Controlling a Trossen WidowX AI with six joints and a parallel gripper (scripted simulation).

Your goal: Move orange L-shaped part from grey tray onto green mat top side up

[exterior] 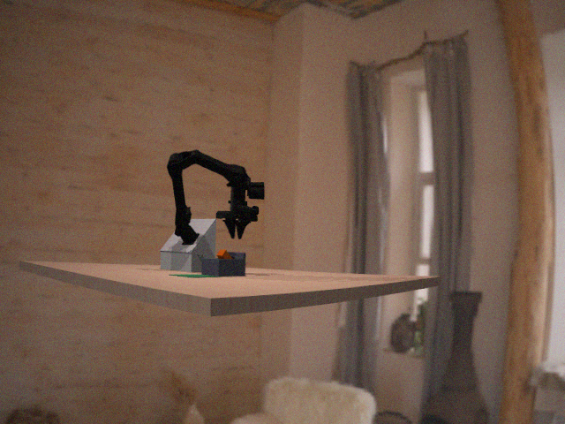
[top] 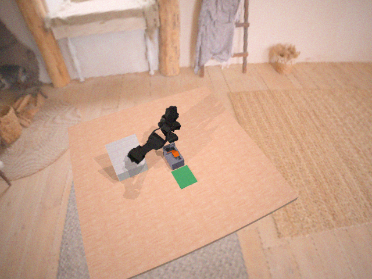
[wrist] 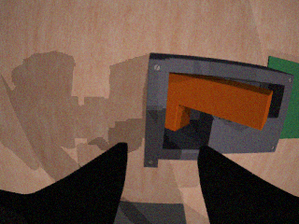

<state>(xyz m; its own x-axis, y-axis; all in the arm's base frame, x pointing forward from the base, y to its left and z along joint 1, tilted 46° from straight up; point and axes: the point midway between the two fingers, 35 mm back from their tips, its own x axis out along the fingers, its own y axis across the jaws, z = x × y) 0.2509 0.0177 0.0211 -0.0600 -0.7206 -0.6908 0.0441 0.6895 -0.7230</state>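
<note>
My gripper tip is now 10 cm above the orange L-shaped part, 4 cm to the left of it and 1 cm past it. The rest, counted from my gripper tip: green mat 22 cm to the right, 16 cm below, 1 cm behind.
</note>
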